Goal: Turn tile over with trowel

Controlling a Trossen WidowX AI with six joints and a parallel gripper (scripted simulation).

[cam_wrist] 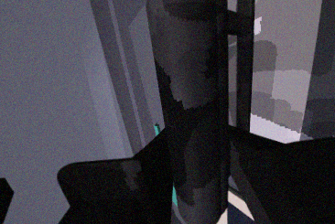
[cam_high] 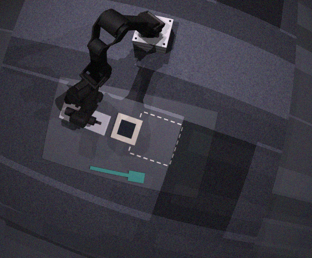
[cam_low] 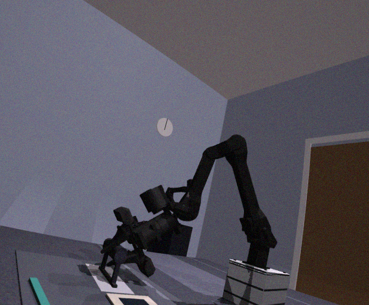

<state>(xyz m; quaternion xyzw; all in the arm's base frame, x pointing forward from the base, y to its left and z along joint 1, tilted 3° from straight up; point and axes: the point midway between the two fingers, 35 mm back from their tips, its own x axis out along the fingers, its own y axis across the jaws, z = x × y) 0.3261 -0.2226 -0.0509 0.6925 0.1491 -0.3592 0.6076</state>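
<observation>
My gripper tip is 10 mm short of the tile, 160 mm to the right of it and 40 mm above it. The rest, counted from my gripper tip: mat: 40 mm ahead, 150 mm to the left, 70 mm below; teal trowel: 180 mm ahead, 140 mm to the left, 40 mm below.
</observation>
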